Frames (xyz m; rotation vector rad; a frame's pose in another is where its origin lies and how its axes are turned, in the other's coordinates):
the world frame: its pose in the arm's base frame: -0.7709 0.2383 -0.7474 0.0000 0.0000 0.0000
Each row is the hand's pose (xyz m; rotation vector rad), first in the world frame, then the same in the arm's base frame.
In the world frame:
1: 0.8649 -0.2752 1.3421 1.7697 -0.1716 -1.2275
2: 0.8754 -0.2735 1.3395 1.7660 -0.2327 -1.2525
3: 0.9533 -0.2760 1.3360 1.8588 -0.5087 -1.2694
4: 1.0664 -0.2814 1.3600 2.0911 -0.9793 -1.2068
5: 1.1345 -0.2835 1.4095 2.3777 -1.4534 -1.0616
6: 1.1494 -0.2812 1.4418 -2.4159 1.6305 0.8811
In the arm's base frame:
1: 0.0940 -0.0369 0.5947 1.7697 -0.1716 -1.2275
2: 0.1045 -0.0352 0.5921 1.7660 -0.2327 -1.2525
3: 0.1824 -0.0377 0.5886 1.8588 -0.5087 -1.2694
4: 0.2955 -0.0431 0.6126 2.0911 -0.9793 -1.2068
5: 0.3636 -0.0452 0.6621 2.3777 -1.4534 -1.0616
6: 0.3785 -0.0429 0.6944 -2.4159 1.6305 0.8811

